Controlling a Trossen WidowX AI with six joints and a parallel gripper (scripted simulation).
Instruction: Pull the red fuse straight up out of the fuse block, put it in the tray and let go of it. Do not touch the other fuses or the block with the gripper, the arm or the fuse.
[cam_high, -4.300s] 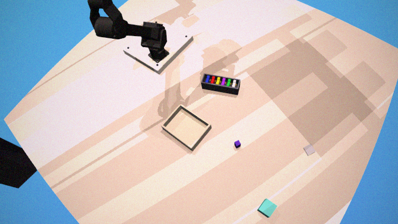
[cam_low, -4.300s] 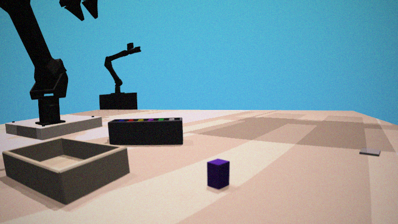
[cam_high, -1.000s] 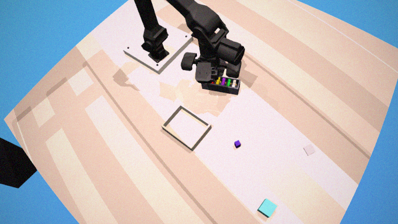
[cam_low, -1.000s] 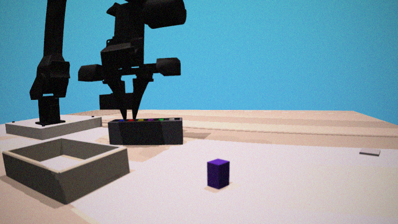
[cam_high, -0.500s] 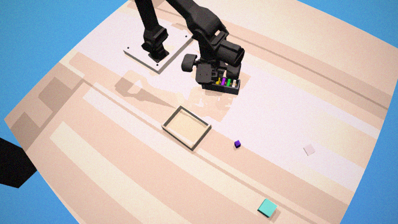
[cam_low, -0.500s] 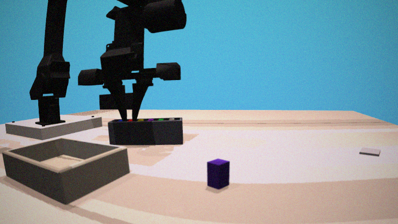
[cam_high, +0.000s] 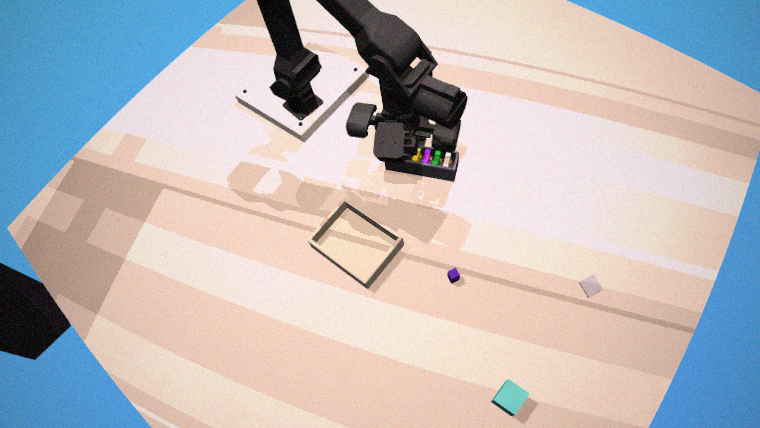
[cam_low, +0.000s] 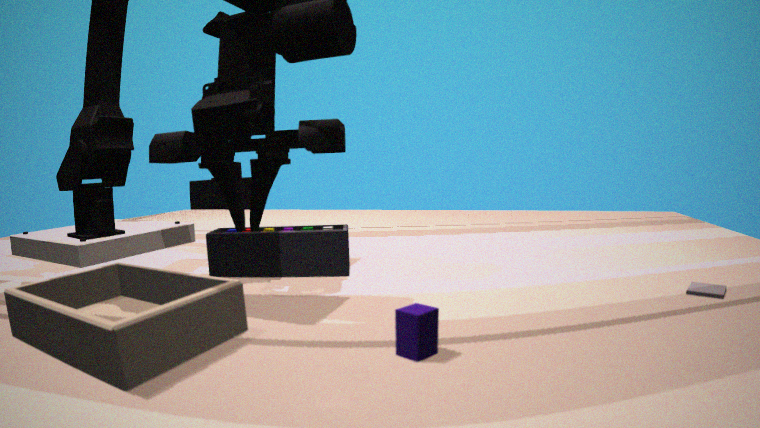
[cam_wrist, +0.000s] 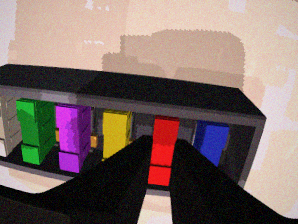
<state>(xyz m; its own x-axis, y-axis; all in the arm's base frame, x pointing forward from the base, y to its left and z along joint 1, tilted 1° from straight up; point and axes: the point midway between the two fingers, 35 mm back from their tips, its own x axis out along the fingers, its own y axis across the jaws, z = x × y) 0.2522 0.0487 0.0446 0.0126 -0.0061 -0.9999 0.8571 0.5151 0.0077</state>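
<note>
The yellow fuse lies 20 mm ahead of my gripper tip, 10 mm to the left of it and 10 mm below it. The rest, counted from my gripper tip: red fuse: 10 mm below; square tray: 50 mm ahead, 180 mm to the right, 30 mm below; blue fuse: 20 mm behind, 10 mm to the right, 10 mm below.
</note>
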